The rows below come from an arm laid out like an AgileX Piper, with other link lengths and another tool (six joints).
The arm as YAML. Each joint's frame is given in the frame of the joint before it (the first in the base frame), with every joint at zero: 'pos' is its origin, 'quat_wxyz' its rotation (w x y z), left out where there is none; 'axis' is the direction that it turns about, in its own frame. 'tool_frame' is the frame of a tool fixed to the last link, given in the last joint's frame.
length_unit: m
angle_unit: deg
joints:
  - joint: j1
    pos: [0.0, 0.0, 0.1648]
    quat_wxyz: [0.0, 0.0, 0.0, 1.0]
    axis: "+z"
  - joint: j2
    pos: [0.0, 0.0, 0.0]
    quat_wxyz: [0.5, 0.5, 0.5, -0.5]
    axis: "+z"
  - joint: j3
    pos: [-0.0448, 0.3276, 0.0]
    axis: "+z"
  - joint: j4
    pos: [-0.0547, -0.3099, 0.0]
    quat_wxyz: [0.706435, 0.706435, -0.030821, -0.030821]
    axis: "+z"
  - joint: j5
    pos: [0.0, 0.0, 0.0]
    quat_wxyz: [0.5, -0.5, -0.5, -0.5]
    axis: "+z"
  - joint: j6
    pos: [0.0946, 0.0, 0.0]
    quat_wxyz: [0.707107, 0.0, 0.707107, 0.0]
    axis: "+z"
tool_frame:
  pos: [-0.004, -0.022, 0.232]
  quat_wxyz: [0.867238, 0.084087, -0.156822, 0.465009]
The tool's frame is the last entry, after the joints.
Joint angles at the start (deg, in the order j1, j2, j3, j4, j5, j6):
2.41, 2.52, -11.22, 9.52, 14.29, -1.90
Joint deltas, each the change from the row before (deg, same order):
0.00, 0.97, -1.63, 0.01, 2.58, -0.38
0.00, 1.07, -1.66, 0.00, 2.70, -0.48
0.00, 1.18, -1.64, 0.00, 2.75, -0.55
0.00, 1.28, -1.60, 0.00, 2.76, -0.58
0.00, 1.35, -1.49, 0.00, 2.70, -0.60
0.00, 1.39, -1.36, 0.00, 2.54, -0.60
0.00, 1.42, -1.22, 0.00, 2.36, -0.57
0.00, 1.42, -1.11, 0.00, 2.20, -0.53
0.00, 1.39, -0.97, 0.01, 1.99, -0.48
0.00, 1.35, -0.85, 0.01, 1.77, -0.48
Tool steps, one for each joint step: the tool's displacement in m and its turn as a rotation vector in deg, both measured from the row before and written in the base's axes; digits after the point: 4 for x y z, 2 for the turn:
0.0001, 0.0026, -0.0019, -0.55, 1.85, 0.43
0.0000, 0.0027, -0.0028, -0.68, 2.02, 0.46
0.0000, 0.0027, -0.0039, -0.76, 2.19, 0.49
-0.0001, 0.0027, -0.0049, -0.79, 2.33, 0.52
-0.0001, 0.0026, -0.0061, -0.81, 2.45, 0.54
-0.0002, 0.0024, -0.0068, -0.80, 2.46, 0.54
-0.0002, 0.0022, -0.0074, -0.76, 2.45, 0.53
-0.0004, 0.0020, -0.0076, -0.70, 2.40, 0.51
-0.0005, 0.0018, -0.0077, -0.62, 2.31, 0.49
-0.0005, 0.0016, -0.0075, -0.60, 2.17, 0.47

